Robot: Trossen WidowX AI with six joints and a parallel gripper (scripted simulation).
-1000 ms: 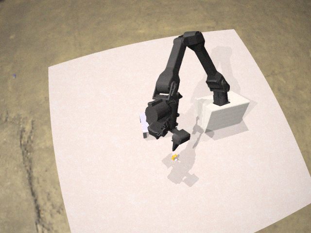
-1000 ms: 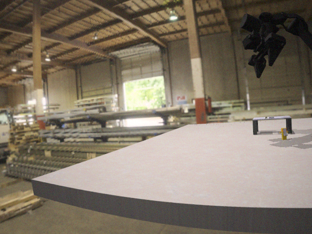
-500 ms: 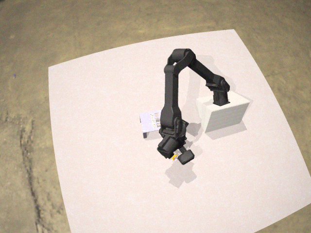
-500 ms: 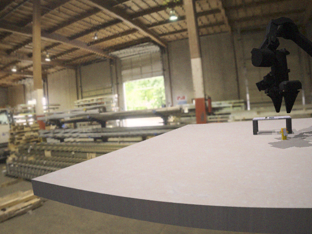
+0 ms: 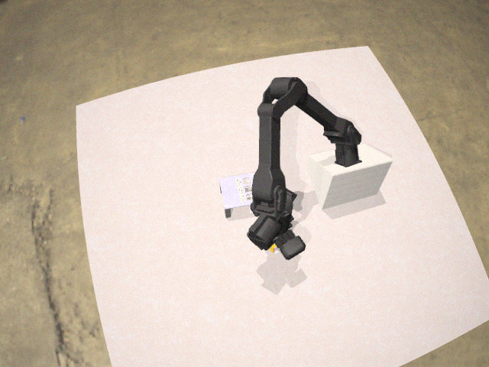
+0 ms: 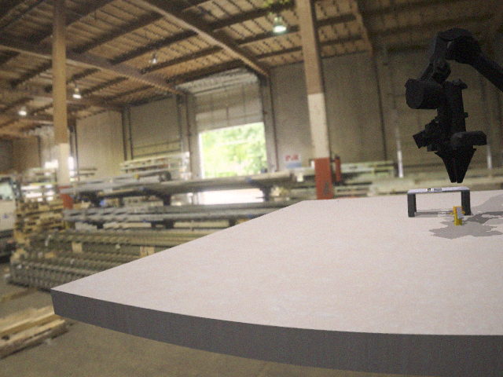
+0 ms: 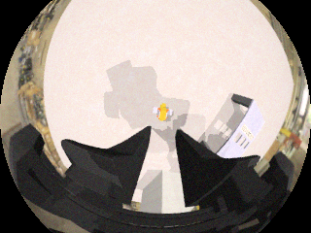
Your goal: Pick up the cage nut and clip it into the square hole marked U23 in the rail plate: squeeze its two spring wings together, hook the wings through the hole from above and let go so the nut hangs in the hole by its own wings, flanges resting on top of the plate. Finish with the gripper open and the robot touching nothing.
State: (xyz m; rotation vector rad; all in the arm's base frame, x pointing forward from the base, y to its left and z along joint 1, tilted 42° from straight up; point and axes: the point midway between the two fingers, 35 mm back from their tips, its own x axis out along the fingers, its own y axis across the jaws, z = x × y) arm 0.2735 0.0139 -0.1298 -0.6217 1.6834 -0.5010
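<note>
The cage nut is 70 mm below my gripper tip. The rest, counted from my gripper tip: label 200 mm to the right, 30 mm below, 20 mm ahead.
</note>
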